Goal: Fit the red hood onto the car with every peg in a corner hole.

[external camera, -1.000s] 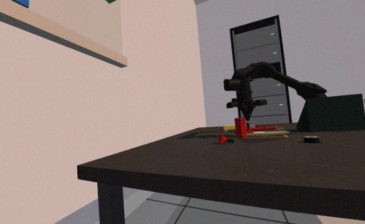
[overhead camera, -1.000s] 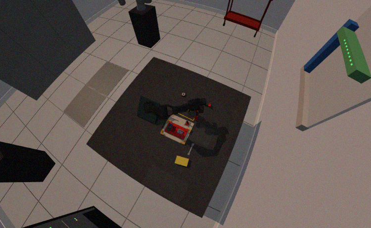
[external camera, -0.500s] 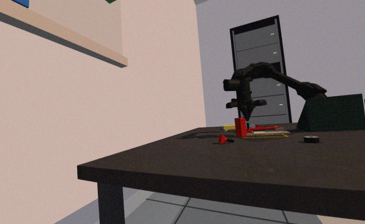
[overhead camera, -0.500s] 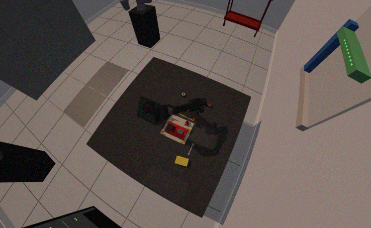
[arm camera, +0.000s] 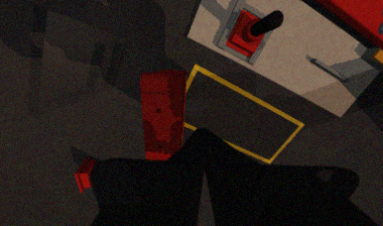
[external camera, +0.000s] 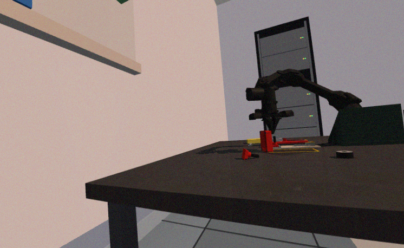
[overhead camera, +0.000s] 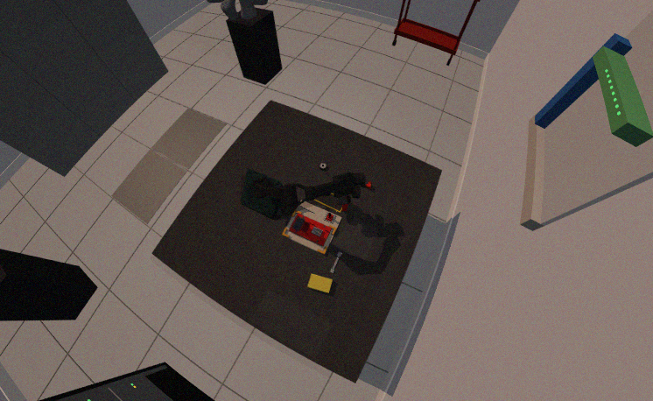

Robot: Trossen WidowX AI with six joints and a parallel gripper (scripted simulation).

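Right now the red hood is 3 cm below my gripper tip and 3 cm ahead of it. The rest, counted from my gripper tip: yellow block: 44 cm to the right, 12 cm ahead, 6 cm below; then black ring: 20 cm behind, 16 cm to the left, 7 cm below; then grey wrench: 30 cm to the right, 14 cm ahead, 8 cm below.
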